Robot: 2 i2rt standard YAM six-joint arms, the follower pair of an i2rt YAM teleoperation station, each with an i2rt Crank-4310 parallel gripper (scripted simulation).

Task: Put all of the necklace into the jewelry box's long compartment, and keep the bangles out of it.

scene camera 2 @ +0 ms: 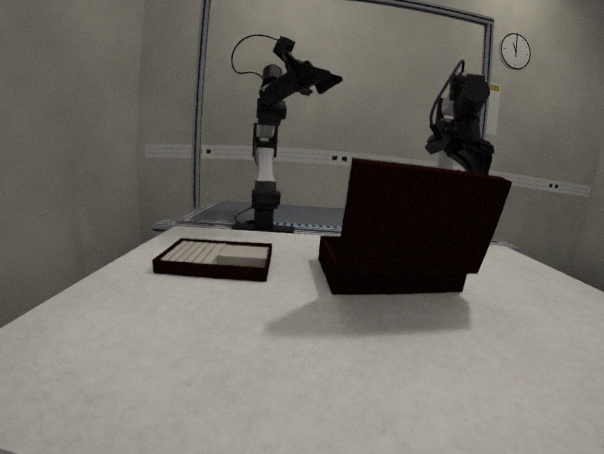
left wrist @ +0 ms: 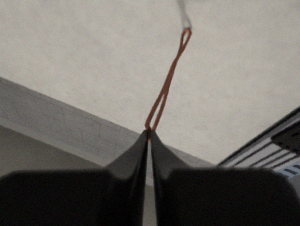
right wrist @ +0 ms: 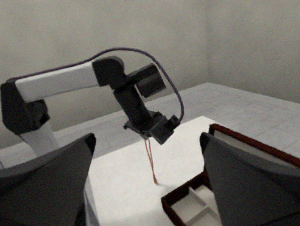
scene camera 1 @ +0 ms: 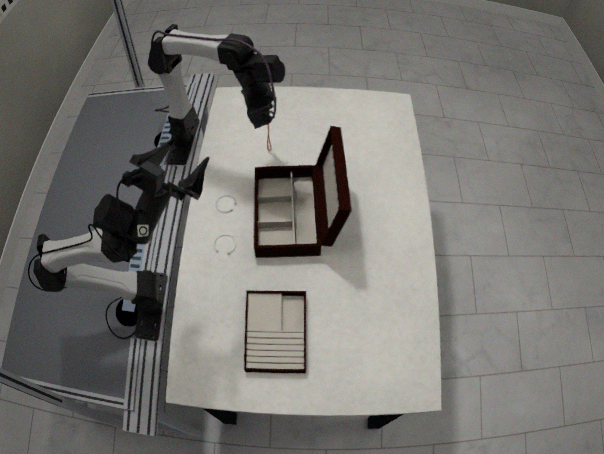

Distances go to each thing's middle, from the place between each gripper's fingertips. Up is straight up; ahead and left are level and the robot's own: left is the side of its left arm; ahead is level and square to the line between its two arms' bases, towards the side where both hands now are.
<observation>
The divided tray [scene camera 1: 268, 344] lies 50 mm ahead of my left hand, 580 mm to the right of it and 190 mm below it.
My right gripper is now 420 mm above the divided tray, 220 mm to the left of it and 170 mm short of it.
</observation>
